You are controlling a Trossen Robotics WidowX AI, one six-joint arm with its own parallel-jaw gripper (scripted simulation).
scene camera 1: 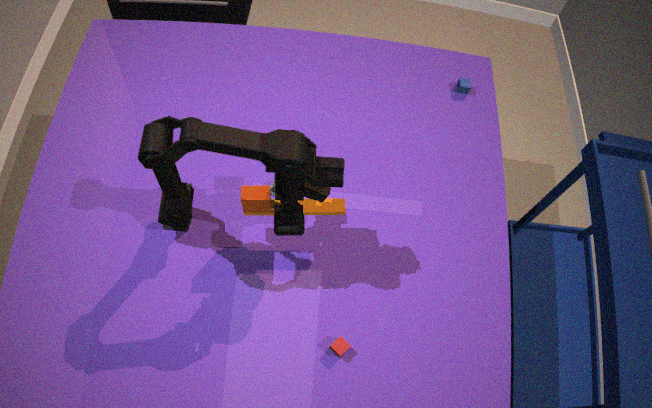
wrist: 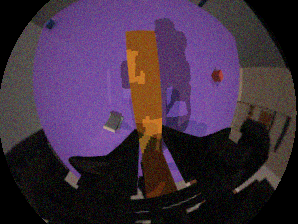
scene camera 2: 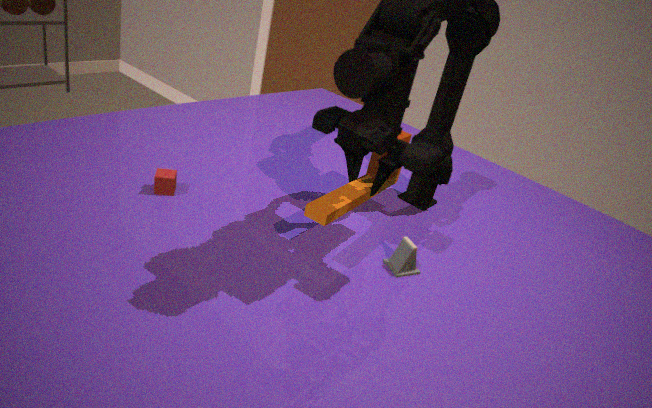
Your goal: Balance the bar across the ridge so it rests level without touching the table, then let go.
Labels:
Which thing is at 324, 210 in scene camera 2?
An orange bar.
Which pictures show the gripper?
Scene camera 1, the wrist view and scene camera 2: all of them.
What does the gripper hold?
An orange bar.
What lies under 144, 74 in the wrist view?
An orange bar.

